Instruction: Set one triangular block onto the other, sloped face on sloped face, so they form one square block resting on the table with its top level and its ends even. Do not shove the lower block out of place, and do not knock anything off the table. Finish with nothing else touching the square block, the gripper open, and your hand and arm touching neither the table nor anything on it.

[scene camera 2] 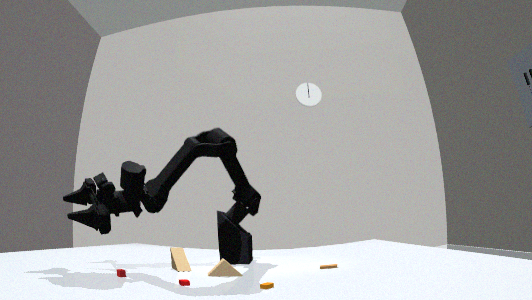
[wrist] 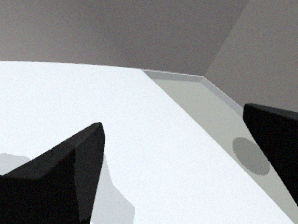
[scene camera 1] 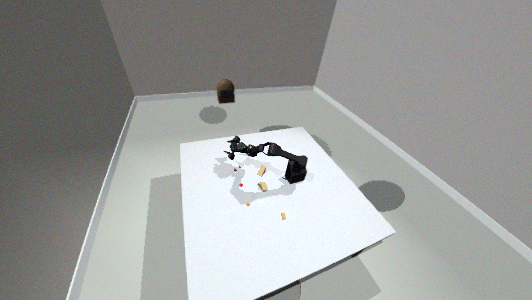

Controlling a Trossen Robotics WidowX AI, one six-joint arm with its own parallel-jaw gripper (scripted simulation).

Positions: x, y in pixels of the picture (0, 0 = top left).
Labels:
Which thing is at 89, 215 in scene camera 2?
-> The gripper.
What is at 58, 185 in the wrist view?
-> The gripper.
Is the gripper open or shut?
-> Open.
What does the gripper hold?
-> Nothing.

